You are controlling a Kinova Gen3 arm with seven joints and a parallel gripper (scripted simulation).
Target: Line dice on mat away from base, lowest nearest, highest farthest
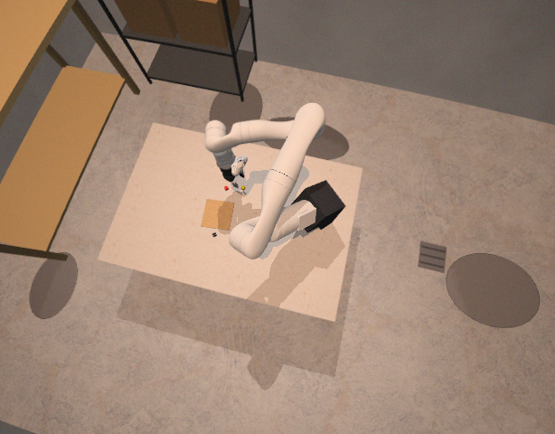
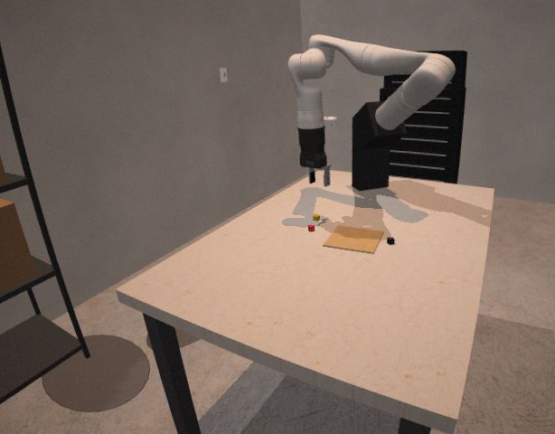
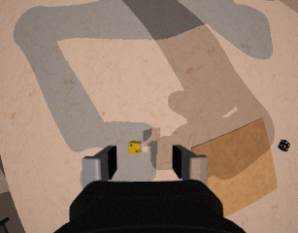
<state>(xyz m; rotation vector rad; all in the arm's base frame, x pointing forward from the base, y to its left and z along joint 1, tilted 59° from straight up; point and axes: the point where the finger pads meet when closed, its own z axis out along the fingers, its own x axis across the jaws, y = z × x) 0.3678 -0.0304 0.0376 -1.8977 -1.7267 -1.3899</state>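
Right now my hand is 10 mm to the left of the yellow die and 130 mm above it. Round my hand: tan mat (20 mm ahead, 170 mm to the left, 140 mm below); black die (30 mm behind, 260 mm to the left, 130 mm below); red die (70 mm ahead, 40 mm to the left, 130 mm below).
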